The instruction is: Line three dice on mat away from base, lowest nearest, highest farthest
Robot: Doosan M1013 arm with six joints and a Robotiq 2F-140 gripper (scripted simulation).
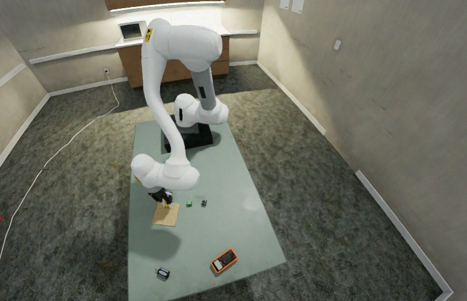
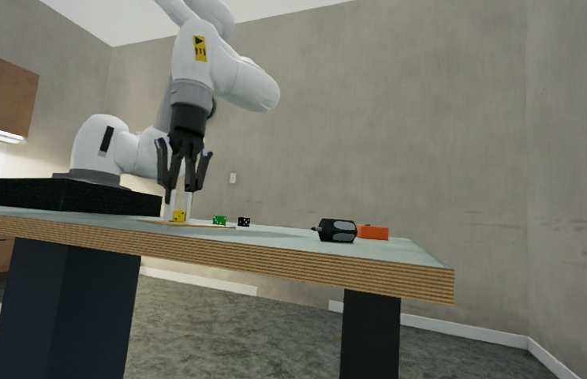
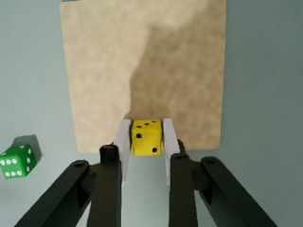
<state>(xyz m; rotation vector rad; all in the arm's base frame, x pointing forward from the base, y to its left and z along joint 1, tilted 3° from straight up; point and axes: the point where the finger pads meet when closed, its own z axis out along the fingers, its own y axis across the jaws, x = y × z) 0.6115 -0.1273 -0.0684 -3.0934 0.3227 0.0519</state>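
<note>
Now: hand 2 cm above the yellow die. Also, from my hand: black die (1 cm ahead, 22 cm to the left, 3 cm below); then green die (13 cm to the left, 3 cm below); then tan mat (5 cm ahead, 1 cm to the right, 4 cm below).
</note>
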